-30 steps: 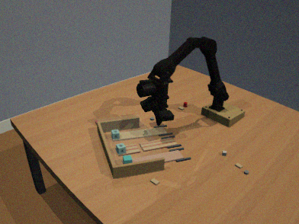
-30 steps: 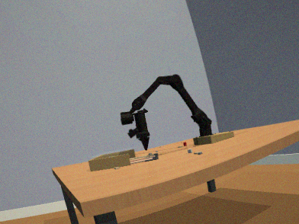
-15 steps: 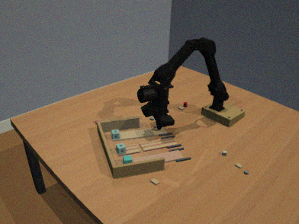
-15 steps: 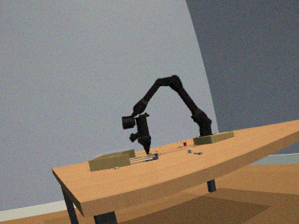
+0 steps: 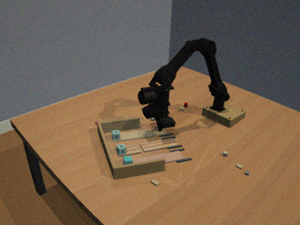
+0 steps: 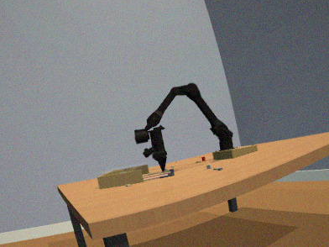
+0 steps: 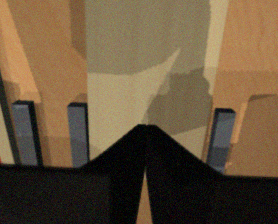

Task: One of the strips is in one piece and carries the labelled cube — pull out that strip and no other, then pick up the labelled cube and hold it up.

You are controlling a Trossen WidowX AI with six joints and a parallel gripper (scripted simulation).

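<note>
The pale strip lies 8 cm ahead of my gripper tip and 5 cm to the right of it. Also, from my gripper tip: red piece (29 cm behind, 7 cm to the right).
</note>
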